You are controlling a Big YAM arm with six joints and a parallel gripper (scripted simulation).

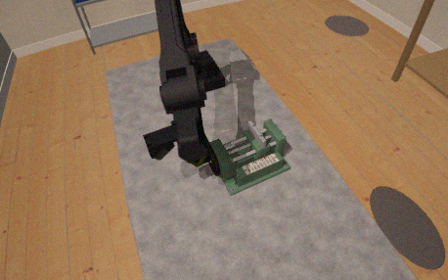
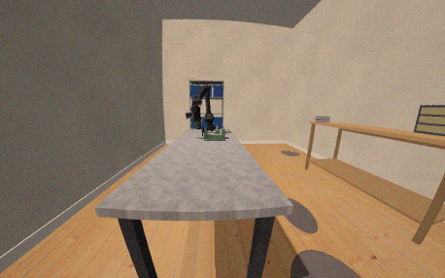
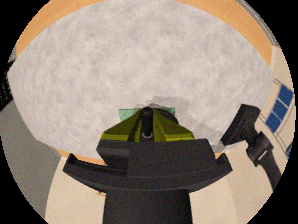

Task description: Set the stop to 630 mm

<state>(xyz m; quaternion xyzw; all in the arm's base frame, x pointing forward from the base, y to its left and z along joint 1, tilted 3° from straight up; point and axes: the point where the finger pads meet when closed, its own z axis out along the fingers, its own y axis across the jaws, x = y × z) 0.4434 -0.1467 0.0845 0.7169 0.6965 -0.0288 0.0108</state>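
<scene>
Right now my hand is 3 cm to the right of the black handwheel and 1 cm above it. Round my hand: grey stop block: 19 cm to the left, 2 cm below.
</scene>
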